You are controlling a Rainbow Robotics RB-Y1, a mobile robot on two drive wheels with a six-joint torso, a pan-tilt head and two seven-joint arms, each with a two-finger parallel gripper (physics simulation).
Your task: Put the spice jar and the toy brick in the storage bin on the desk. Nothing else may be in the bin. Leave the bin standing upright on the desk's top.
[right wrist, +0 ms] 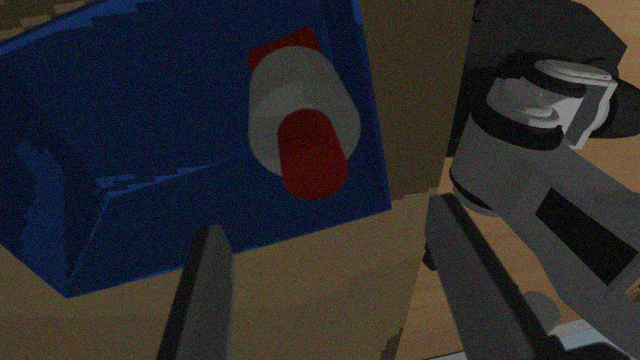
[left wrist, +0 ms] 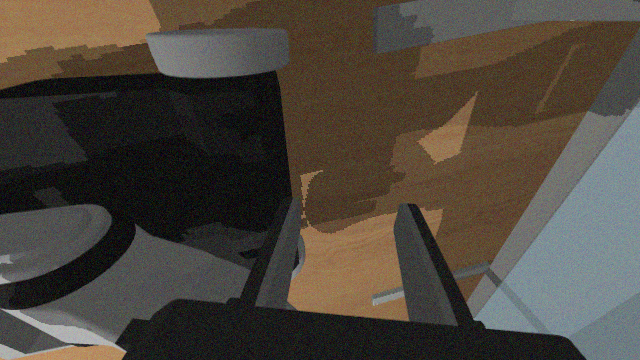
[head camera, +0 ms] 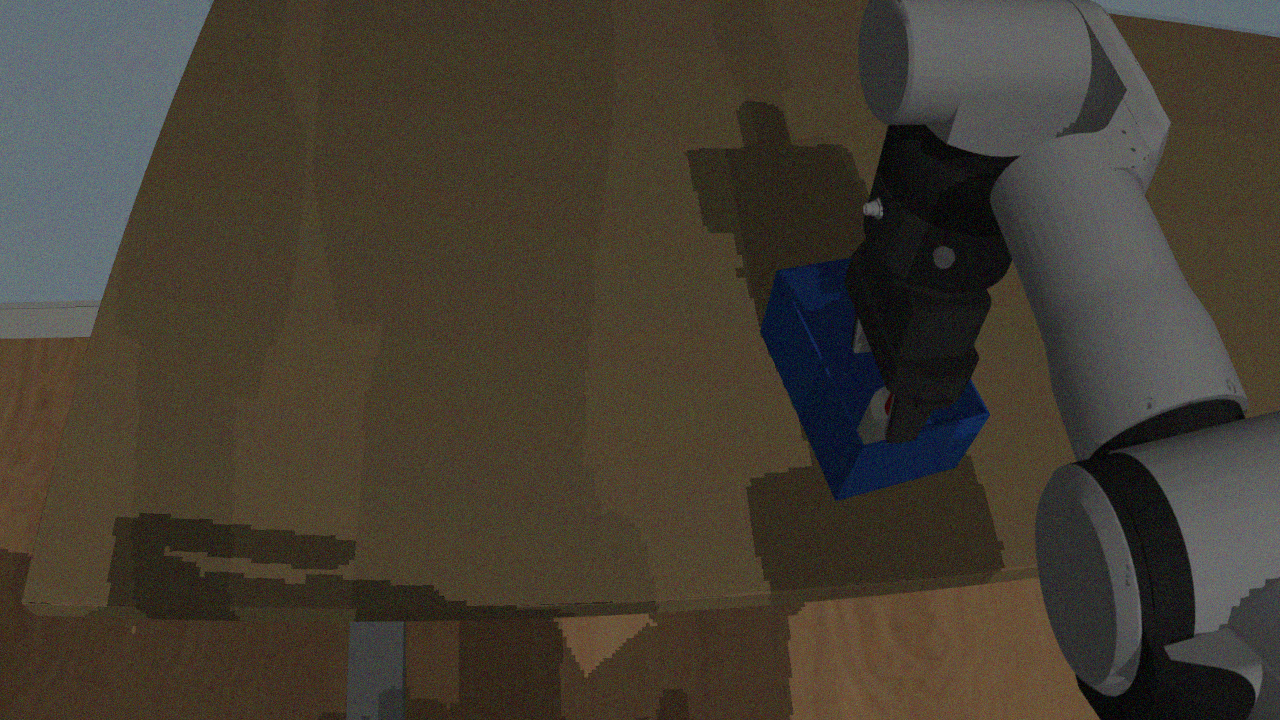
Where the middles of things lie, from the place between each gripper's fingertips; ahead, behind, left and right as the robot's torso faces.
My left hand is 33 cm short of the red toy brick [right wrist: 305,37], 42 cm to the left of it and 29 cm below it. The rest, counted from my left hand: blue storage bin [head camera: 808,324]: 38 cm ahead, 40 cm to the right, 32 cm above; spice jar with red cap [head camera: 871,429]: 33 cm ahead, 41 cm to the right, 34 cm above.
The spice jar with red cap is 40 mm below my right hand, 20 mm to the right of it and 10 mm ahead of it. The rest, counted from my right hand: blue storage bin 60 mm below, 60 mm ahead, 10 mm to the right; then red toy brick 80 mm below, 20 mm to the right, 10 mm ahead.
